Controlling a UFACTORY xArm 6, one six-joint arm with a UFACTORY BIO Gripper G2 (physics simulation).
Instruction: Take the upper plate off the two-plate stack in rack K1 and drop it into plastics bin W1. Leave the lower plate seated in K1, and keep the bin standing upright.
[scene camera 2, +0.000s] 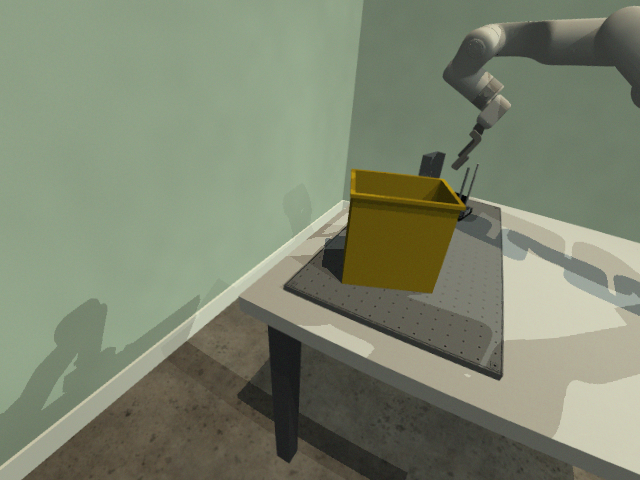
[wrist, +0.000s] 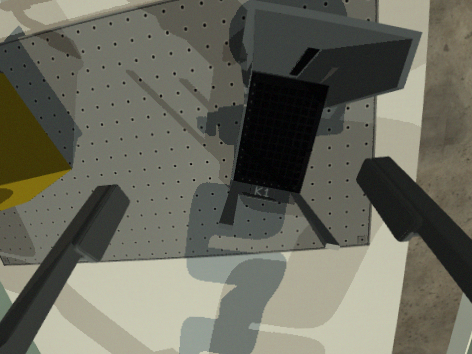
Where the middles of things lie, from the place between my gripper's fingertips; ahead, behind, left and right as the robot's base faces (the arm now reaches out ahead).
I see my gripper 30 mm short of the yellow bin W1 (scene camera 2: 399, 228), 370 mm to the right of it and 60 mm above it.
